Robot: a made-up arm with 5 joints. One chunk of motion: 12 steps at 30 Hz.
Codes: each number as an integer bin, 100 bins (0 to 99) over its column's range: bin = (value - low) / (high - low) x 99, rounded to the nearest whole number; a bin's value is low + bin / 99 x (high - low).
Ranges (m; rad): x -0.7..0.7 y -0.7..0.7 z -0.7..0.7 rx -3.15..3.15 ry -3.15..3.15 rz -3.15..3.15
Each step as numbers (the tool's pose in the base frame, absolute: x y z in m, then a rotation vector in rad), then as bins.
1 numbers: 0.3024 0.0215 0.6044 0.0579 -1.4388 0.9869
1 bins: 71 51 92 50 27 65
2 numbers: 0.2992 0.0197 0.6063 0.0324 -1.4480 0.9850
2 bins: 71 51 92 50 27 65
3 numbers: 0.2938 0.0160 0.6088 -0.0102 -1.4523 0.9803
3 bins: 70 51 93 49 27 65
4 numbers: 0.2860 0.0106 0.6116 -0.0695 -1.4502 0.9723
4 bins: 70 50 93 48 27 65
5 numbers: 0.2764 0.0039 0.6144 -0.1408 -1.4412 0.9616
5 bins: 69 50 93 47 27 65
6 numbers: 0.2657 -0.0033 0.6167 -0.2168 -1.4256 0.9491
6 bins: 68 49 93 46 27 64
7 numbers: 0.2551 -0.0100 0.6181 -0.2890 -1.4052 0.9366
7 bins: 68 49 93 45 27 64
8 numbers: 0.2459 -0.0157 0.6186 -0.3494 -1.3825 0.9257
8 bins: 67 48 93 44 28 64
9 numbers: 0.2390 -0.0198 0.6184 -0.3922 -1.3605 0.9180
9 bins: 66 48 93 43 28 64
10 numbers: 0.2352 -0.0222 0.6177 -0.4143 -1.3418 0.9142
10 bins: 66 48 93 43 28 64
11 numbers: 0.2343 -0.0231 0.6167 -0.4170 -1.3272 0.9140
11 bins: 66 48 93 43 29 64
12 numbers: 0.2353 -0.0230 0.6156 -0.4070 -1.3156 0.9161
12 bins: 66 48 93 43 29 64
